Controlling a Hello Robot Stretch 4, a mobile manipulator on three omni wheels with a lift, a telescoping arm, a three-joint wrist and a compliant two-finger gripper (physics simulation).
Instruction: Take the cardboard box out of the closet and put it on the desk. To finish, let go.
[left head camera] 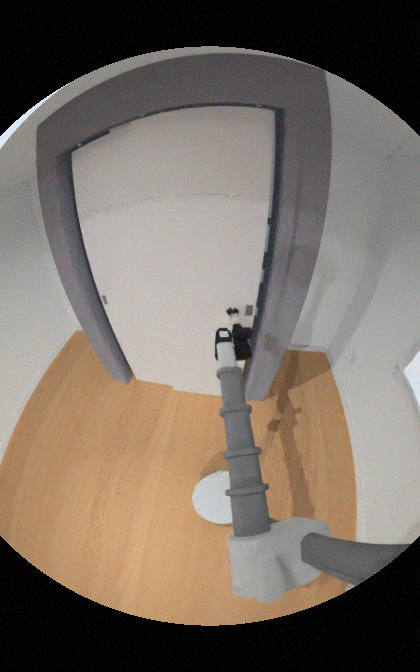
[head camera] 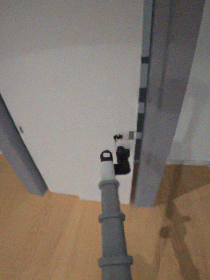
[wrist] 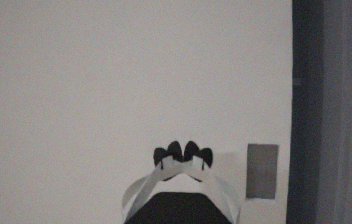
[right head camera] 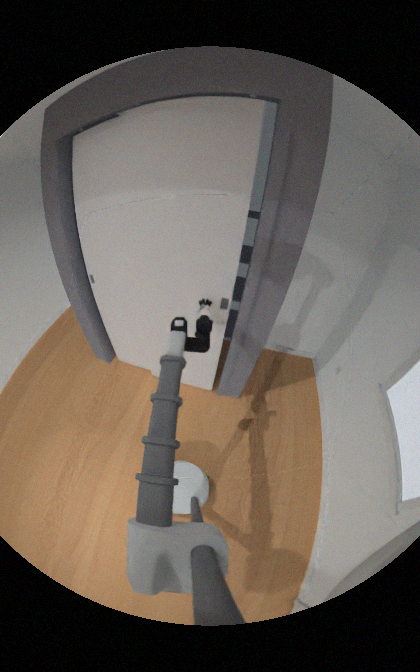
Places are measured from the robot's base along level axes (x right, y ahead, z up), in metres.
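Pixels of known places: gripper, between the fingertips: [head camera: 117,135] [wrist: 183,153].
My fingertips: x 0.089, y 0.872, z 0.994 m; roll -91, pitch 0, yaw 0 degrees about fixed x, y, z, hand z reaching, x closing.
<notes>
Ahead of a thing's pixels: the offset from my fingertips to its middle. "*": to the spot under its first point. Level surfaces: height alone.
The closet's white sliding door [head camera: 70,100] [left head camera: 175,260] [right head camera: 160,240] [wrist: 100,75] covers most of the opening. A narrow gap at its right edge shows part of the dark and light interior. A grey recessed pull @(* dx +0.108, dy +0.038, dz -0.038 m) [head camera: 131,135] [left head camera: 249,310] [right head camera: 224,303] [wrist: 262,171] sits near that edge. My gripper [head camera: 118,136] [left head camera: 232,311] [right head camera: 205,302] [wrist: 183,153] is shut, with nothing seen between its fingertips. It is in front of the door, just left of the pull; whether it touches the door is unclear. The cardboard box and the desk do not show.
A grey-purple frame [head camera: 165,90] [left head camera: 305,175] [right head camera: 300,175] surrounds the closet door. A second small pull @(* dx -0.842, dy +0.274, dz -0.034 m) [head camera: 21,129] [left head camera: 104,299] [right head camera: 92,278] is at the far left. A white wall stands right of the frame. My extended arm [head camera: 113,227] [left head camera: 241,430] [right head camera: 162,420] reaches over the wooden floor @(dz -1.022 m) [head camera: 55,235] [left head camera: 125,450] [right head camera: 90,425].
</notes>
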